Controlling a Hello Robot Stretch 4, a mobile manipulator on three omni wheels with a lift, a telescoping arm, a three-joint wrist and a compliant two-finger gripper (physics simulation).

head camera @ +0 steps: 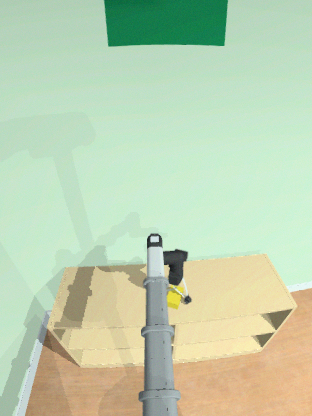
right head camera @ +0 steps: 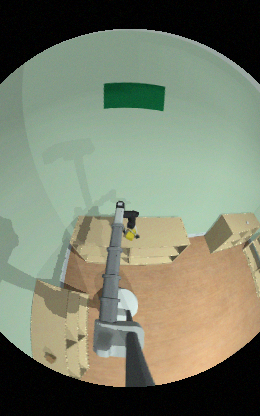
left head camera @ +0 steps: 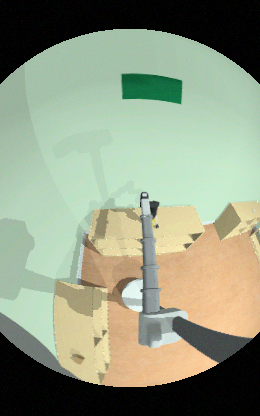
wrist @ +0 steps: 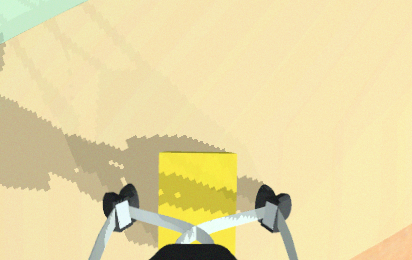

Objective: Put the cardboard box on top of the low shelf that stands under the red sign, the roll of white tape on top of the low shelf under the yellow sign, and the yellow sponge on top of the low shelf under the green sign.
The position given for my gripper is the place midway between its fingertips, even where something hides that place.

I see my gripper [wrist: 197, 200] and a yellow sponge [wrist: 196, 187].
